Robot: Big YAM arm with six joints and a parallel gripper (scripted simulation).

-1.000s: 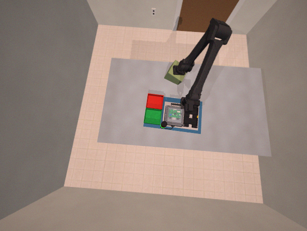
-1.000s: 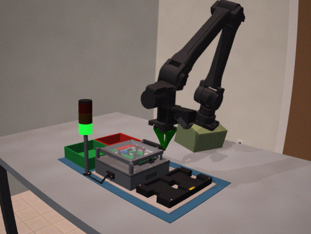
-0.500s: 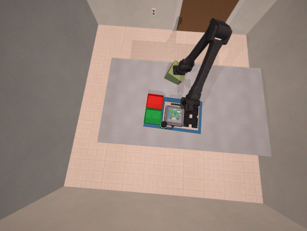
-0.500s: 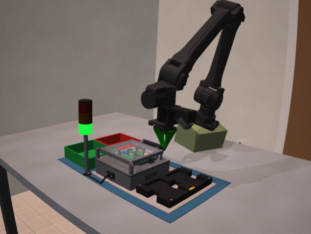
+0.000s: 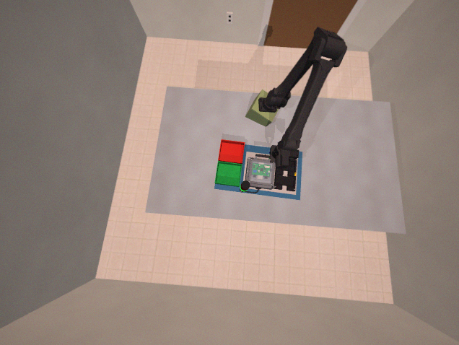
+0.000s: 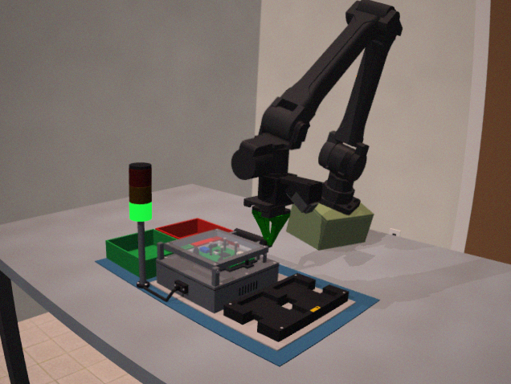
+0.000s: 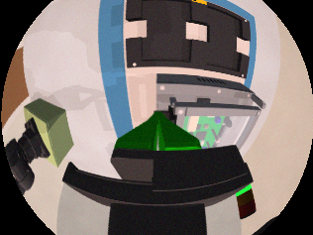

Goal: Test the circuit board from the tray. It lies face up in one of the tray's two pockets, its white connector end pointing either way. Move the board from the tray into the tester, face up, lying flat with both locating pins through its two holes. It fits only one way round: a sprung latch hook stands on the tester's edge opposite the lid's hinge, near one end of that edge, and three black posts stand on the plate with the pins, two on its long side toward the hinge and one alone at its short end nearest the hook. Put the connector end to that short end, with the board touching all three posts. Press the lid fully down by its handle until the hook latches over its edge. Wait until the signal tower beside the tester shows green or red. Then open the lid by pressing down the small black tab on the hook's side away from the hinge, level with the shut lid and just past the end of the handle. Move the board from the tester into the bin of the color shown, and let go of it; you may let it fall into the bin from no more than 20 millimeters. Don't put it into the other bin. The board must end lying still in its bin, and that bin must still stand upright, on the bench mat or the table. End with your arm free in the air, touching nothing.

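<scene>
The latch hook is 10 mm below my hand and 10 mm ahead of it. The rest, counted from my hand: tester plate 70 mm to the right, 70 mm ahead, 30 mm below; then red bin 250 mm to the right, 80 mm below, 80 mm behind; then clear lid 70 mm to the right, 60 mm ahead, 10 mm below.
</scene>
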